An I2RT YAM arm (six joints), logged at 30 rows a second.
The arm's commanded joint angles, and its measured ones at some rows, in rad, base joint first. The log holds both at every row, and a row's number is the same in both.
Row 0, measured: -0.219, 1.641, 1.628, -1.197, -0.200, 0.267
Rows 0 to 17, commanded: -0.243, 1.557, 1.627, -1.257, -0.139, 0.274; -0.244, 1.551, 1.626, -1.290, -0.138, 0.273; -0.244, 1.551, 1.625, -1.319, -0.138, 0.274; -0.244, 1.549, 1.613, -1.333, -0.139, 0.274; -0.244, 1.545, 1.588, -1.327, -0.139, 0.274; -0.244, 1.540, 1.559, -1.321, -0.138, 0.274; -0.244, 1.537, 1.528, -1.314, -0.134, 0.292; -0.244, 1.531, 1.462, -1.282, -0.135, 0.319; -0.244, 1.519, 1.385, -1.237, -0.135, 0.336; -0.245, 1.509, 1.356, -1.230, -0.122, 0.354; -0.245, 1.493, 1.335, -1.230, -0.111, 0.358; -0.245, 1.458, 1.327, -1.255, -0.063, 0.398; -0.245, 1.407, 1.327, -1.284, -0.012, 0.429; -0.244, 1.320, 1.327, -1.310, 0.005, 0.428; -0.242, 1.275, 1.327, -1.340, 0.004, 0.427; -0.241, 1.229, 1.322, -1.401, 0.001, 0.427; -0.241, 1.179, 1.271, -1.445, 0.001, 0.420; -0.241, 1.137, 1.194, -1.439, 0.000, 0.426
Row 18, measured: -0.234, 1.184, 1.283, -1.443, -0.056, 0.415
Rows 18 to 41, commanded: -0.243, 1.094, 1.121, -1.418, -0.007, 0.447; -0.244, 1.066, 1.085, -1.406, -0.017, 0.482; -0.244, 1.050, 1.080, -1.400, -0.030, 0.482; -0.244, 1.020, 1.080, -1.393, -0.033, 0.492; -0.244, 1.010, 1.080, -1.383, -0.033, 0.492; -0.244, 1.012, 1.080, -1.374, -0.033, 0.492; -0.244, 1.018, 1.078, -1.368, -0.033, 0.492; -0.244, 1.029, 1.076, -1.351, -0.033, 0.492; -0.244, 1.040, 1.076, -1.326, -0.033, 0.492; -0.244, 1.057, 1.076, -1.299, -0.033, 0.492; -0.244, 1.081, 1.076, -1.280, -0.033, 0.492; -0.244, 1.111, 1.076, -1.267, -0.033, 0.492; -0.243, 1.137, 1.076, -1.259, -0.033, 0.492; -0.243, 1.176, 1.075, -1.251, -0.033, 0.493; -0.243, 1.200, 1.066, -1.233, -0.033, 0.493; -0.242, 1.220, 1.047, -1.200, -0.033, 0.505; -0.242, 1.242, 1.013, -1.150, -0.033, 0.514; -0.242, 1.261, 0.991, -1.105, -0.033, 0.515; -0.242, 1.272, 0.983, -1.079, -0.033, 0.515; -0.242, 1.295, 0.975, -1.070, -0.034, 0.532; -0.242, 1.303, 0.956, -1.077, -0.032, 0.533; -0.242, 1.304, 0.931, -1.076, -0.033, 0.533; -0.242, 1.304, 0.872, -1.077, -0.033, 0.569; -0.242, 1.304, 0.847, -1.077, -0.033, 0.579
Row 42, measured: -0.235, 1.300, 0.901, -1.071, -0.049, 0.537
